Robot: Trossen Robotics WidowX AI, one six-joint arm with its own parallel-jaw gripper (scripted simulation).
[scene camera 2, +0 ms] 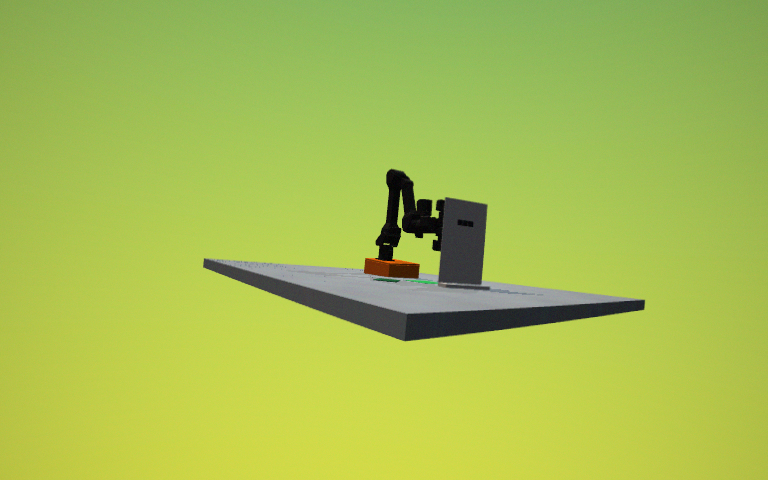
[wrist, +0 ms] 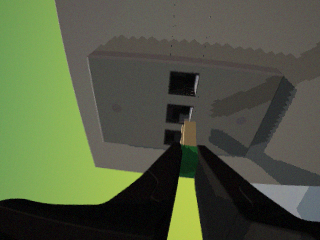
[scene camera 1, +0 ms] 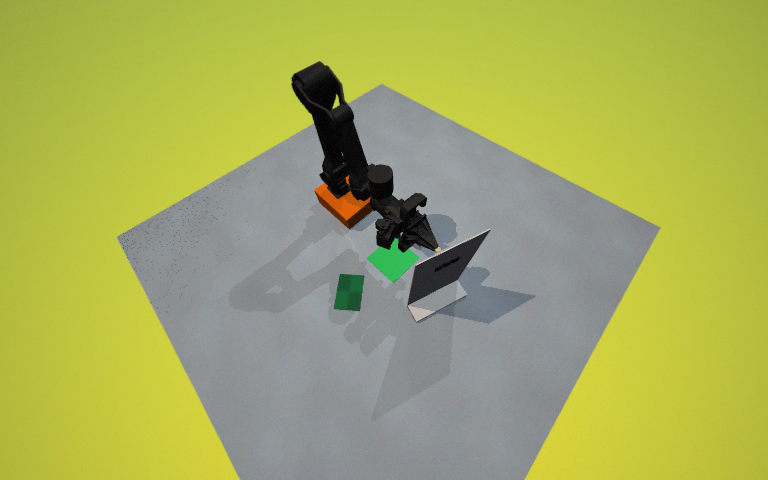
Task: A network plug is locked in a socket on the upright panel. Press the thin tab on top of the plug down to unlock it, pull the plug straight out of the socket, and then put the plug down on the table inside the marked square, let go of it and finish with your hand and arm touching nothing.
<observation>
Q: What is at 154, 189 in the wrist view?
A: My gripper.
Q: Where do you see a network plug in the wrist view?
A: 187, 136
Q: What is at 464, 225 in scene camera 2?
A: A grey panel.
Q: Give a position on a grey panel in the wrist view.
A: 137, 78
</observation>
